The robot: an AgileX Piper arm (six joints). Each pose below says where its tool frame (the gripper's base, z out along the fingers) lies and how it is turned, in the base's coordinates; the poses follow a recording.
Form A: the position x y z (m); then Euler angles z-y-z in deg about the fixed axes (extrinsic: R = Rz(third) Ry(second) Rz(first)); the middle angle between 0 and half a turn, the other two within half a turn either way.
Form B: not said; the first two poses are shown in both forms.
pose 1, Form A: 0.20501 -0.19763 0.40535 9.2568 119.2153 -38.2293
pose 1, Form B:
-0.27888 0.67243 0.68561 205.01
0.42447 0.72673 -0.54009 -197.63
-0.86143 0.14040 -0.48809 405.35
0 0 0 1

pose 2, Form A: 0.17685 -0.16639 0.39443 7.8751 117.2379 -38.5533
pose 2, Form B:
-0.26916 0.66641 0.69531 176.85
0.38971 0.73557 -0.55413 -166.39
-0.88073 0.12182 -0.45769 394.43
0 0 0 1

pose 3, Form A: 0.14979 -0.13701 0.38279 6.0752 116.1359 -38.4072
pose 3, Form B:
-0.27750 0.65429 0.70349 149.79
0.35506 0.75025 -0.55772 -137.01
-0.89271 0.09501 -0.44050 382.79
0 0 0 1

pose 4, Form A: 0.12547 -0.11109 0.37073 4.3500 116.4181 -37.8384
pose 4, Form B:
-0.30383 0.63832 0.70727 125.47
0.33204 0.76677 -0.54938 -111.09
-0.89299 0.06793 -0.44492 370.73
0 0 0 1

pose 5, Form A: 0.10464 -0.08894 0.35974 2.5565 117.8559 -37.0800
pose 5, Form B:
-0.34550 0.61896 0.70535 104.64
0.31702 0.78443 -0.53307 -88.94
-0.88325 0.03944 -0.46725 359.74
0 0 0 1

